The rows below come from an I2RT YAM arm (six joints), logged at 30 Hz.
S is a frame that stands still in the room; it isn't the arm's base.
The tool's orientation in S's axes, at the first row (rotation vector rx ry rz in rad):
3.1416 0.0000 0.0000
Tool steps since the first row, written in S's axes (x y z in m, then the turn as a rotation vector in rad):
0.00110 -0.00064 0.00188 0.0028 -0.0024 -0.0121
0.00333 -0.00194 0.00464 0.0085 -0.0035 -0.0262
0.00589 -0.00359 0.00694 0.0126 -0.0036 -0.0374
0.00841 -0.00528 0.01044 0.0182 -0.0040 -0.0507
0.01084 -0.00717 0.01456 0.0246 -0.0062 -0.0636
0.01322 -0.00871 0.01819 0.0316 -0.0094 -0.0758
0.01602 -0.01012 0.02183 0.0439 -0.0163 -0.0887
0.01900 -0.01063 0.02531 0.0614 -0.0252 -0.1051
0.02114 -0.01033 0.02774 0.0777 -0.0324 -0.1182
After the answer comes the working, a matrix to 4 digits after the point.
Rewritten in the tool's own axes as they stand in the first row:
0.00110 0.00064 -0.00188 0.0028 0.0024 0.0121
0.00333 0.00194 -0.00464 0.0085 0.0035 0.0262
0.00589 0.00359 -0.00694 0.0126 0.0036 0.0374
0.00841 0.00528 -0.01044 0.0182 0.0040 0.0507
0.01084 0.00717 -0.01456 0.0246 0.0062 0.0636
0.01322 0.00871 -0.01819 0.0316 0.0094 0.0758
0.01602 0.01012 -0.02183 0.0439 0.0163 0.0887
0.01900 0.01063 -0.02531 0.0614 0.0252 0.1051
0.02114 0.01033 -0.02774 0.0777 0.0324 0.1182

The tool's axes in the first row as the columns of a matrix, in S's axes (rounded; the answer above uses it unrounded):
1.0000 0.0000 0.0000
0.0000 -1.0000 0.0000
0.0000 0.0000 -1.0000

